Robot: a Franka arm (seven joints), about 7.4 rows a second.
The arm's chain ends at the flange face. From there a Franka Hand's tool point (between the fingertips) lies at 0.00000 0.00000 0.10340 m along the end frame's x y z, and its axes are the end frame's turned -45 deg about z.
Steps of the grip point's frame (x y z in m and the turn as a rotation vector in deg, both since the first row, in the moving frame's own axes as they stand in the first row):
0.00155, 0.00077, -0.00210, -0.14, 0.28, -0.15
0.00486, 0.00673, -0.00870, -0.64, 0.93, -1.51
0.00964, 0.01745, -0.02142, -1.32, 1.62, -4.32
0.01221, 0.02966, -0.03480, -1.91, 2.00, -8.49
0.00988, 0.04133, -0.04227, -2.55, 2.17, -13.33
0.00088, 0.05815, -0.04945, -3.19, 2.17, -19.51
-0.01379, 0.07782, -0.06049, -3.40, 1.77, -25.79
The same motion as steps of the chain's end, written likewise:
0.00110, -0.00037, -0.00210, 0.10, 0.30, -0.15
0.00620, 0.00172, -0.00868, 0.21, 1.11, -1.51
0.01542, 0.00605, -0.02135, 0.21, 2.08, -4.32
0.02465, 0.01282, -0.03468, 0.06, 2.76, -8.49
0.03019, 0.02246, -0.04209, -0.27, 3.34, -13.33
0.03482, 0.04037, -0.04922, -0.72, 3.79, -19.51
0.03844, 0.06423, -0.06026, -1.15, 3.66, -25.79

